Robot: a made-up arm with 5 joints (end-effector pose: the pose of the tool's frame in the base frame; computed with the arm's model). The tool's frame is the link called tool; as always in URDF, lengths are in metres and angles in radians. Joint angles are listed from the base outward.
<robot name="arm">
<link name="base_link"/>
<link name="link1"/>
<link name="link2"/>
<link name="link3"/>
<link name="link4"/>
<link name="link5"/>
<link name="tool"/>
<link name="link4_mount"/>
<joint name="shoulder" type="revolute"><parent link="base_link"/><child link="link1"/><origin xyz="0 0 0.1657" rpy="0 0 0"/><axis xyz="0 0 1"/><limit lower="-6.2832" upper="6.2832"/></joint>
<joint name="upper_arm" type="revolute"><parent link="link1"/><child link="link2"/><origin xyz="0 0 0" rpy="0 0 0"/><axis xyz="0 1 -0.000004"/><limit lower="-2.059" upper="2.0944"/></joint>
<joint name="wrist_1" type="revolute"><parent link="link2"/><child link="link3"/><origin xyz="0.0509 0 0.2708" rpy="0 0 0"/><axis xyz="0 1 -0.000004"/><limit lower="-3.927" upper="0.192"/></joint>
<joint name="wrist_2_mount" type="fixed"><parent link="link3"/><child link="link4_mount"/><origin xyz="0.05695 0 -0.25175" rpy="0 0 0"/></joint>
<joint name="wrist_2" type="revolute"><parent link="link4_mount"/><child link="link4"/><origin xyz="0.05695 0 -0.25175" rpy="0 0 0"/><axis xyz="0 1 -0.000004"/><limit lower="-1.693" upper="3.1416"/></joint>
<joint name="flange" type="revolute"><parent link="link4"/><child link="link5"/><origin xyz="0.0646 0 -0.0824" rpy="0 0 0"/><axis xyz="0 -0.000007 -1"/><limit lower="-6.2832" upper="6.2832"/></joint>
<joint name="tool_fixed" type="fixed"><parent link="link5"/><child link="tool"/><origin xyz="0 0 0" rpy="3.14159 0 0"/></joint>
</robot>
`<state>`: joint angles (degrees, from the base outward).
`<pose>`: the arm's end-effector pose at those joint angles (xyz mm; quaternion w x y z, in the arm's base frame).
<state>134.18 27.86 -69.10 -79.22 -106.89</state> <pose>-437.2 449.9 175.3 0.2048 0.2523 -0.4277 -0.8435</pose>
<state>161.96 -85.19 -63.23 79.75 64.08</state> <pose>-1.3 0.4 757.9 0.5191 -0.5424 -0.6226 0.2206</pose>
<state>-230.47 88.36 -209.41 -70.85 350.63</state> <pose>-359.3 435.4 547.2 0.8621 0.0364 0.0971 -0.4961</pose>
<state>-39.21 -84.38 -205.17 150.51 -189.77</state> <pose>-539.0 439.8 71.6 0.8525 0.0889 0.3384 -0.3883</pose>
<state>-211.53 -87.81 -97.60 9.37 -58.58</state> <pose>416.2 -255.3 804.1 0.7060 0.0081 -0.0336 -0.7074</pose>
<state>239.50 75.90 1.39 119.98 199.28</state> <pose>115.9 196.7 58.3 0.6274 0.1410 0.0516 -0.7641</pose>
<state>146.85 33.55 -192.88 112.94 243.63</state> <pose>-307.7 200.9 864.5 0.1035 0.6104 -0.6872 -0.3800</pose>
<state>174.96 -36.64 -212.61 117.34 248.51</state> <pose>611.4 -53.9 588.4 0.4803 0.3264 -0.2439 -0.7767</pose>
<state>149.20 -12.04 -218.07 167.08 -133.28</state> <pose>312.1 -186.0 696.9 0.0724 0.6648 -0.5337 -0.5177</pose>
